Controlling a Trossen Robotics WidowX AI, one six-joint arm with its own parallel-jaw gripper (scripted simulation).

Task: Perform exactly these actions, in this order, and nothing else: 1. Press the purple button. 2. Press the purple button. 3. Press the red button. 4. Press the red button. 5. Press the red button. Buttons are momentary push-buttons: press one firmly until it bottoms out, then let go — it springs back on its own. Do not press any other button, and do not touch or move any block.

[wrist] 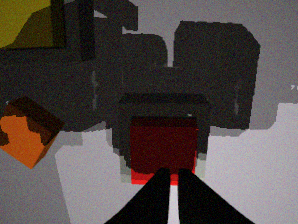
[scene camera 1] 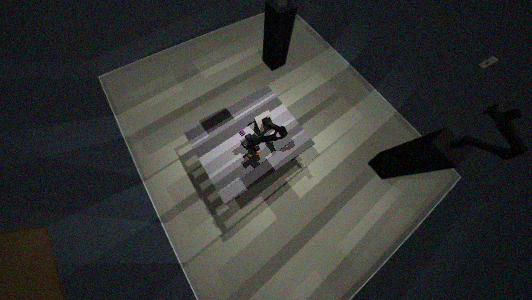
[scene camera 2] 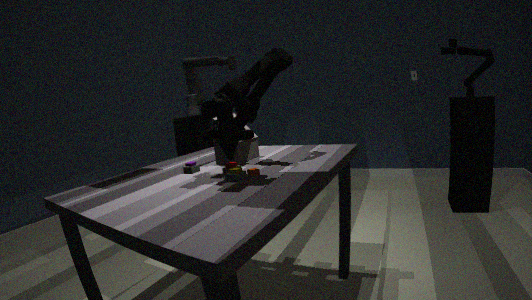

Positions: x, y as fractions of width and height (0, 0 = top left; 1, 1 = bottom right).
Labels:
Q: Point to a red button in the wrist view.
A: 0.52, 0.64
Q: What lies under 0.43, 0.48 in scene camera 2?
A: My gripper.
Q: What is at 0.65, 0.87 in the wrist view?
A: My gripper.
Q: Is my gripper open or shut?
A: Shut.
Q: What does my gripper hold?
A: Nothing.

